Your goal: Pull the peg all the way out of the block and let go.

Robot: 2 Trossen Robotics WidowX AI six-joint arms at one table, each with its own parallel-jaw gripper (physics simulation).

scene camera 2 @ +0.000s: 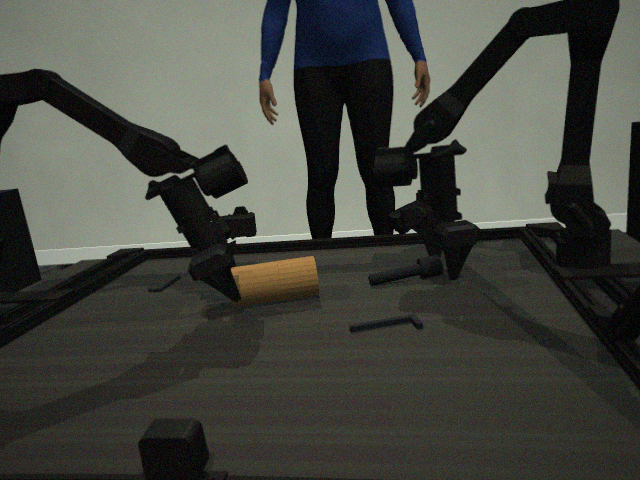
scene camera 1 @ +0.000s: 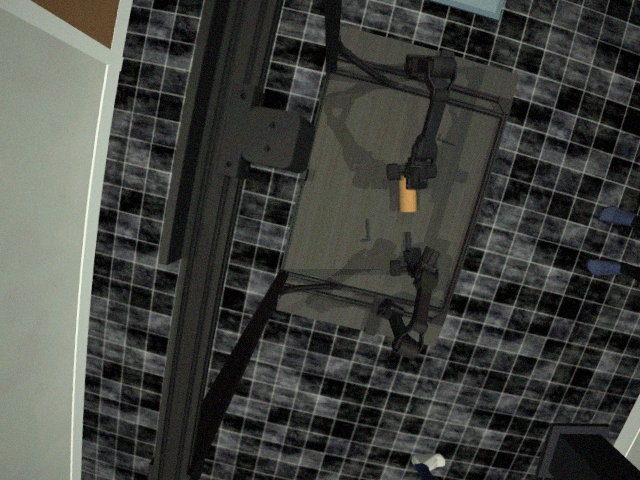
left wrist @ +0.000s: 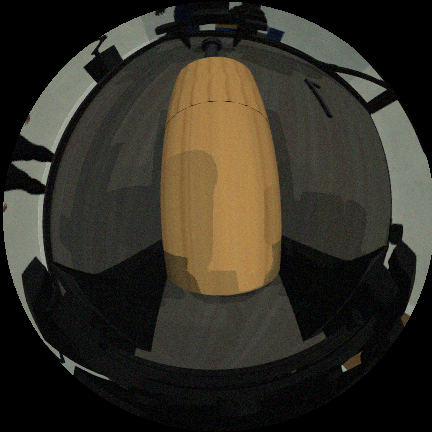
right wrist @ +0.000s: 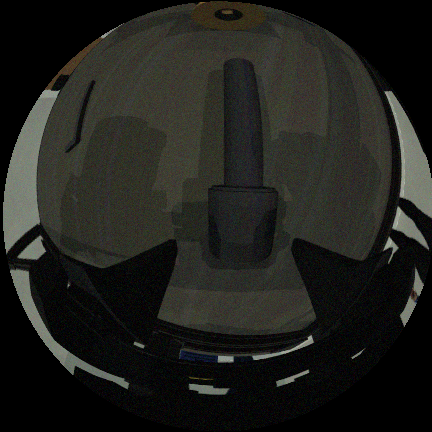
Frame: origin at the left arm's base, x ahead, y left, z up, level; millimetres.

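Where they show: left gripper, fingertip midpoint: [scene camera 2: 238, 293] [left wrist: 220, 241]; right gripper, fingertip midpoint: [scene camera 2: 444, 272] [scene camera 1: 407, 262] [right wrist: 236, 245]; left arm's base, origin of the base link: [scene camera 1: 412, 70]; right arm's base, origin of the base link: [scene camera 2: 584, 266] [scene camera 1: 385, 306] [right wrist: 164, 338].
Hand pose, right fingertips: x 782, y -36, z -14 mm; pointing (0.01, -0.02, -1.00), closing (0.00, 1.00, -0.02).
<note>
Each offset is from my right fingertips to the top centre of the thing. "pt": to the spot under its first point.
The tan cylindrical block {dx -295, dy -1, dz +61 mm} [scene camera 1: 407, 198] [scene camera 2: 276, 280] [left wrist: 222, 175] lies on its side, low over or on the table. My left gripper [left wrist: 220, 241] is shut on its far end from the peg. The block's end face [right wrist: 204, 17] shows a dark round hole in the right wrist view. The dark peg {dx -69, dy +1, dz +33 mm} [scene camera 1: 407, 238] [scene camera 2: 393, 274] [right wrist: 243, 125] is wholly outside the block, with a gap between them, and appears to lie on the table, its thin end toward the hole. My right gripper [scene camera 2: 444, 266] [right wrist: 236, 245] is open, its fingers standing apart on either side of the peg's thick head, not touching it.
A dark L-shaped key {dx -151, dy -179, dz +3 mm} [scene camera 1: 367, 229] [scene camera 2: 385, 323] [left wrist: 320, 100] [right wrist: 86, 112] lies beside the gap between block and peg. Another L-shaped key {dx -507, dy +177, dz +1 mm} [scene camera 1: 445, 140] [scene camera 2: 165, 283] lies near the left arm. A black box-shaped part {pt dx -394, dy -434, dz +42 mm} [scene camera 2: 173, 444] stands at the table's near edge. Dark rails border the table.
</note>
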